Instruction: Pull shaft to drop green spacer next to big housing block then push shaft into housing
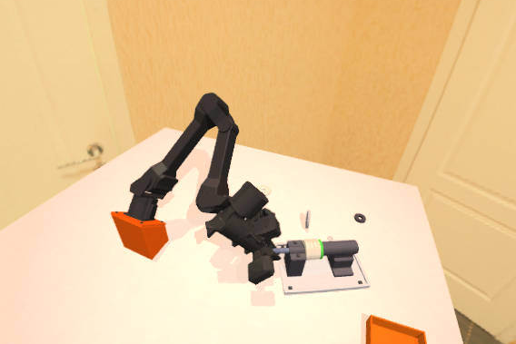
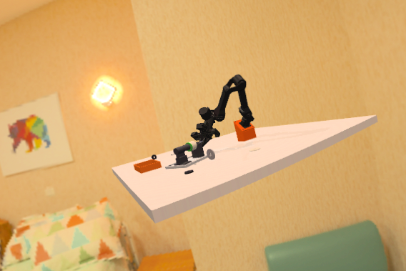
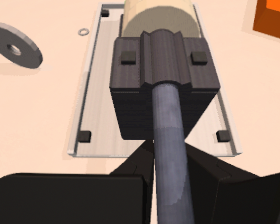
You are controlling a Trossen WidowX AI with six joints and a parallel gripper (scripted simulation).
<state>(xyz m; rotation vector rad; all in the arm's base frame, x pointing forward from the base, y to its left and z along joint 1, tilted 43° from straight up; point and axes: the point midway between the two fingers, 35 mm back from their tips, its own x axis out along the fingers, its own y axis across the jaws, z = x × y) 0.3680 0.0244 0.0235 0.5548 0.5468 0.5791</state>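
Right now the grey shaft is 4 cm ahead of my gripper tip, 2 cm to the left of it and 2 cm above it. Also, from my gripper tip: grey washer 6 cm ahead, 18 cm to the left, 3 cm below; orange tray 29 cm ahead, 18 cm to the right, 5 cm below; green spacer 10 cm ahead, 4 cm to the left, 2 cm above.
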